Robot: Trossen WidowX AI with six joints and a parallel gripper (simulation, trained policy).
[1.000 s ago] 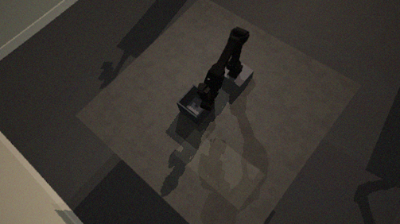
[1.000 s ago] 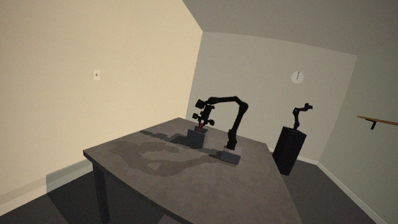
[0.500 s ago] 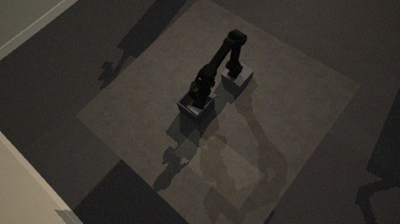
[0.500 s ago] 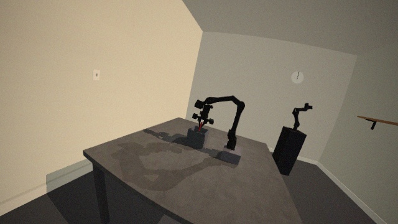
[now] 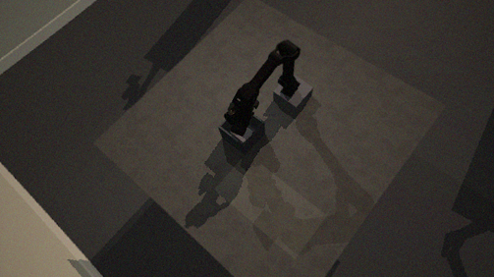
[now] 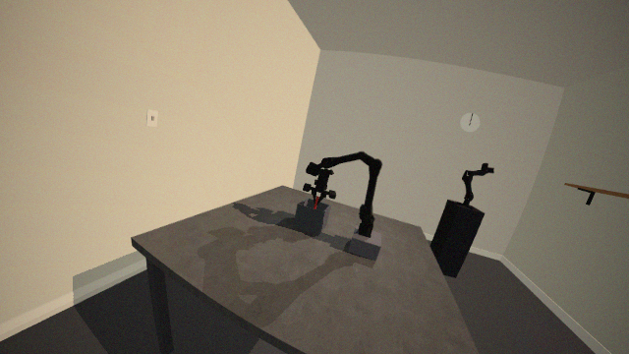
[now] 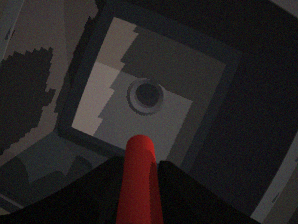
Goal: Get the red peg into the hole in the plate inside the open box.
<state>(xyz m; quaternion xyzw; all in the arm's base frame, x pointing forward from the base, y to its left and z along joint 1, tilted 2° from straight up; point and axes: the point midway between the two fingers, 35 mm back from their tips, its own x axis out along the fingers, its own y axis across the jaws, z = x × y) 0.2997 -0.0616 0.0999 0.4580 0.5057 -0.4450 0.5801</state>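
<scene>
The red peg lies 1 cm above my gripper tip. From my gripper tip the other things lie so: plate 10 cm below, 2 cm to the right, 1 cm ahead.
</scene>
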